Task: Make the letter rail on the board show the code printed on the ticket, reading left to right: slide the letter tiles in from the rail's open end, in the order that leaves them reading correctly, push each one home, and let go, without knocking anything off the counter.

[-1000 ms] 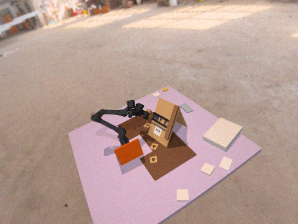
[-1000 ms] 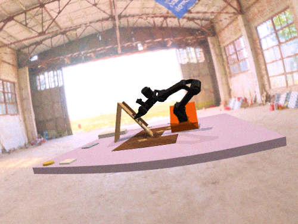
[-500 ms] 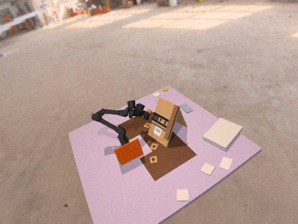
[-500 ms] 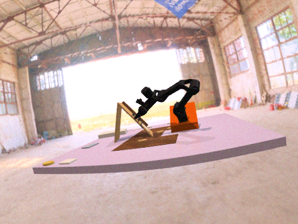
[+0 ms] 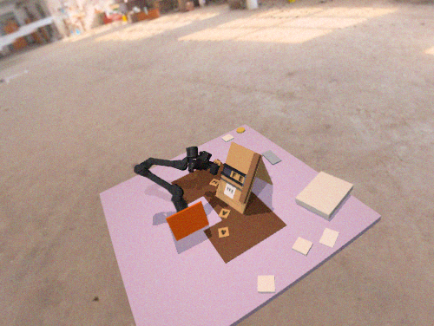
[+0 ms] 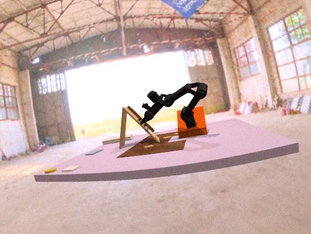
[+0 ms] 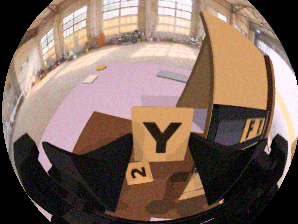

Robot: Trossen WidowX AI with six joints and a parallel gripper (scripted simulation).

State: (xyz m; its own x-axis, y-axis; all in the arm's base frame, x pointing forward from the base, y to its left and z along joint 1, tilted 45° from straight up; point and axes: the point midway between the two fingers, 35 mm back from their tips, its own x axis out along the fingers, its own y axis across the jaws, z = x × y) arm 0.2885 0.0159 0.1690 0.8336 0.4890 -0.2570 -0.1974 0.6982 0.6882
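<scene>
My gripper tip is now 16 cm to the left of the white ticket, 8 cm above it and 2 cm past it. Also, from my gripper tip: cream slab (51 cm to the right, 40 cm ahead, 14 cm below); brown mat (16 cm below, 15 cm to the right, 12 cm behind); grey plate (41 cm ahead, 15 cm below, 2 cm to the right).
</scene>
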